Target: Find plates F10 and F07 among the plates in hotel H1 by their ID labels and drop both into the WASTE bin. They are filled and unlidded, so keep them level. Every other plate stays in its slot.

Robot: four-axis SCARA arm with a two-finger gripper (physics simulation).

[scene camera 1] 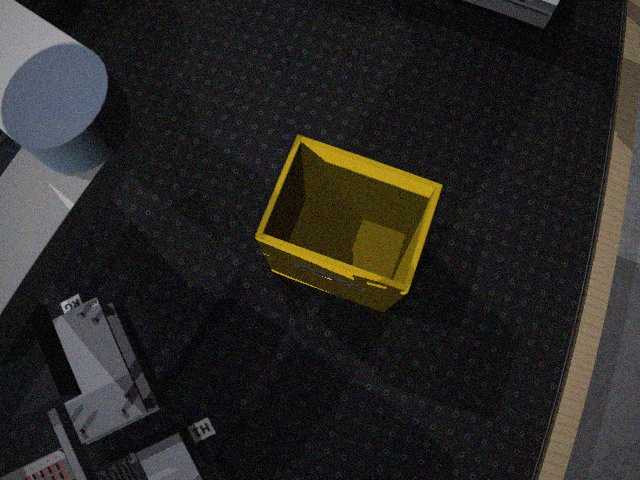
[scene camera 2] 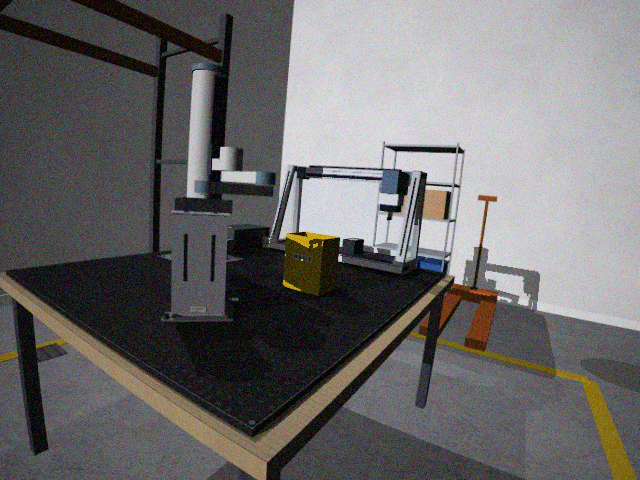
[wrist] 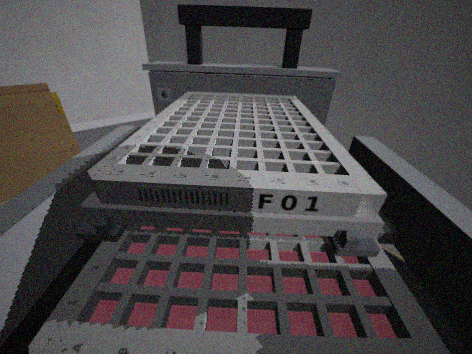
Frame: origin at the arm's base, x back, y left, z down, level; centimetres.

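Seen in the pictures: gripper, fingertip midpoint: (wrist: 244, 150).
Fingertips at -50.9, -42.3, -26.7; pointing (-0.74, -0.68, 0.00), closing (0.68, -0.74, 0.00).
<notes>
Pixels of each thing's middle, then the offset from my fingertips to it, as dx, dy, dz. "*": a spot on its surface instead.
- plate with red-filled wells, body centre: (wrist: 243, 199) +1.7, +1.5, +1.3
- Plate F01, body centre: (wrist: 237, 130) -1.2, -0.6, -0.5
- Hotel H1, surface spot: (scene camera 1: 168, 455) * -0.9, +5.7, +24.6
- yellow WASTE bin, body centre: (scene camera 1: 346, 234) (scene camera 2: 311, 262) -13.7, +39.7, +15.4
- light-grey open holder, body centre: (scene camera 1: 89, 373) +12.5, +12.3, +21.9
My gripper (wrist: 244, 150) is shut on a plate with red-filled wells (wrist: 225, 281) (scene camera 1: 50, 470). The held plate looks level and reaches from the foreground of the wrist view back under plate F01. Its ID label does not show. Plate F01 (wrist: 240, 187) sits just above and beyond it. Hotel H1 (scene camera 1: 168, 455) shows partly at the bottom left of scene camera 1, beside its label. The yellow WASTE bin (scene camera 1: 372, 298) (scene camera 2: 323, 266) stands upright and open on the table. Labels F10 and F07 cannot be read in any view.
A light-grey open holder (scene camera 1: 111, 400) with an RG label stands near H1. The arm column (scene camera 2: 201, 129) rises behind a grey slotted stand (scene camera 2: 199, 258). A gantry machine (scene camera 2: 419, 206) stands behind the bin. The wooden table edge (scene camera 1: 581, 356) runs along the right.
</notes>
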